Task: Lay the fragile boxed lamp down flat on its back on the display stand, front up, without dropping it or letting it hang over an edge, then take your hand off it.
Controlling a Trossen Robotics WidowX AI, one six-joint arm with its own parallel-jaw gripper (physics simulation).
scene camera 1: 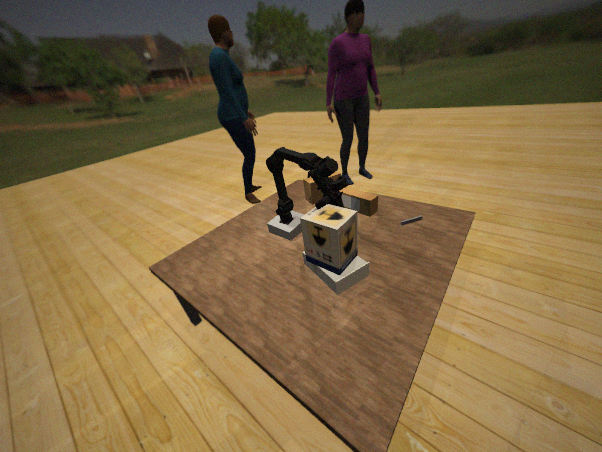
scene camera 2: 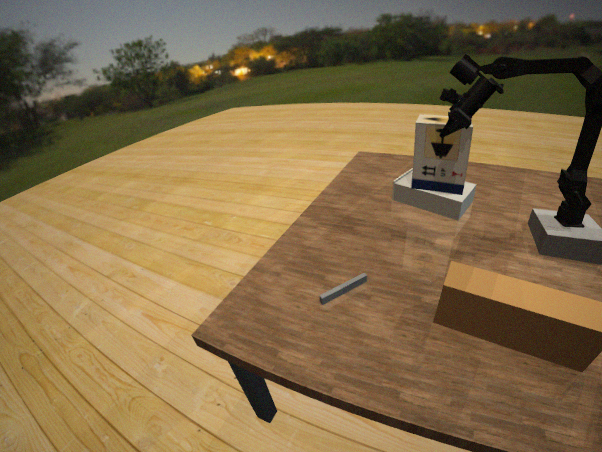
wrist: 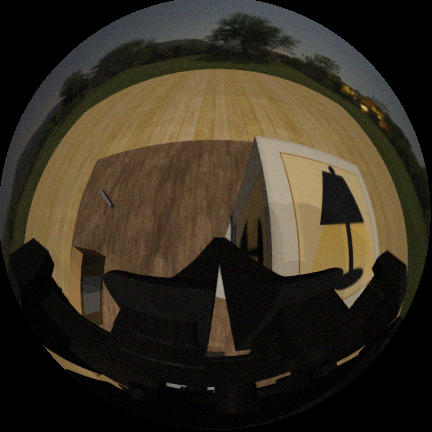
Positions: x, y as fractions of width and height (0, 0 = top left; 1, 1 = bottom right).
Scene:
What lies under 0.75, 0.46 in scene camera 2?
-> A display stand.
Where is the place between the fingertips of the gripper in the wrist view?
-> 0.51, 0.56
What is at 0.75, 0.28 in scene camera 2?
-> The gripper.

